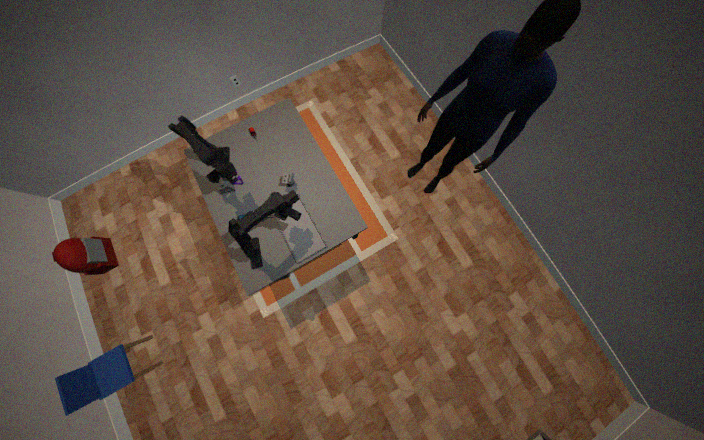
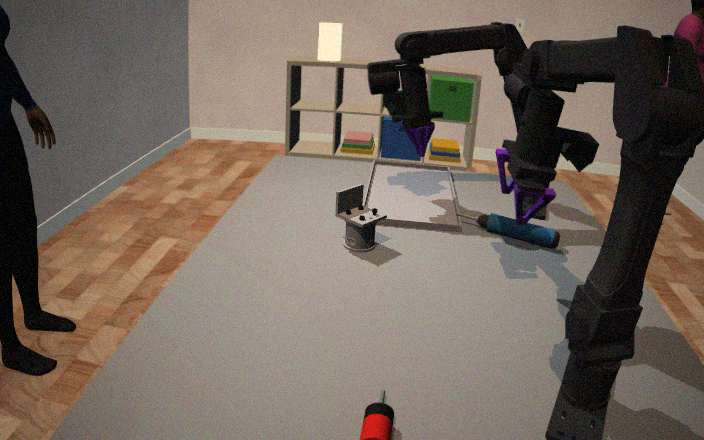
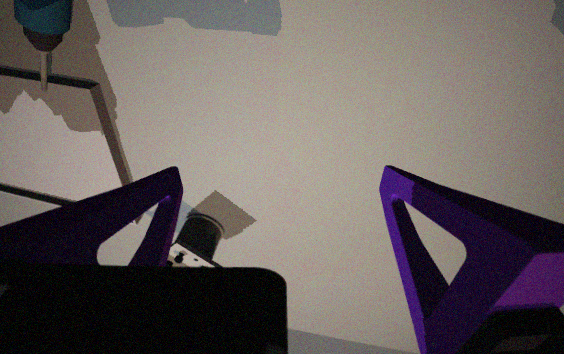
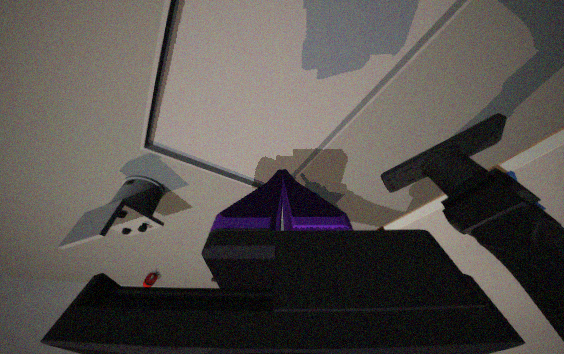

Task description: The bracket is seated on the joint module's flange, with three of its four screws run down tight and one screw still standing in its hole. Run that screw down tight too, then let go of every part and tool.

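Frame: origin at the left arm's base, x ahead, y left, z up, level; millimetres.
Where they show: left gripper, fingertip midpoint: (image 1: pixel 239 178) (image 2: pixel 512 208) (image 3: pixel 281 177); right gripper, fingertip midpoint: (image 2: pixel 421 156) (image 4: pixel 282 176); left arm's base at its link origin: (image 1: pixel 224 159) (image 2: pixel 582 398); right arm's base at its link origin: (image 1: pixel 255 252) (image 2: pixel 533 204) (image 4: pixel 435 157).
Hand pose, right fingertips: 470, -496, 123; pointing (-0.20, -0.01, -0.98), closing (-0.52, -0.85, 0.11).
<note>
Each offset is from my right fingertips to the top centre of the thing, as dx, dy, dz.
The joint module {+11, +260, -59} (image 2: pixel 359 236) (image 3: pixel 200 235) (image 4: pixel 145 195) stands upright with the L-shaped bracket (image 2: pixel 349 199) on top. Several dark screw heads show on its plate; one screw {-11, +247, -46} (image 2: pixel 374 211) looks slightly taller, but this is hard to tell. A blue screwdriver {-232, +35, -82} (image 2: pixel 524 231) (image 3: pixel 44 17) lies with its shaft towards the tray. A red screwdriver {-245, +672, -89} (image 1: pixel 252 131) (image 2: pixel 377 421) (image 4: pixel 150 279) lies away from the module. My left gripper (image 1: pixel 237 180) (image 2: pixel 513 207) (image 3: pixel 281 177) is open and empty, above the table, with the blue screwdriver off to one side. My right gripper (image 2: pixel 421 154) (image 4: pixel 282 176) is shut and empty, above the tray.
The shallow tray {+45, -67, -107} (image 2: pixel 415 224) (image 3: pixel 112 135) (image 4: pixel 200 165) lies beside the module. A standing person (image 1: pixel 519 83) is off the table. A shelf unit (image 2: pixel 311 63) stands beyond the table. A blue chair (image 1: pixel 111 370) and a red object (image 1: pixel 72 255) are on the floor side.
</note>
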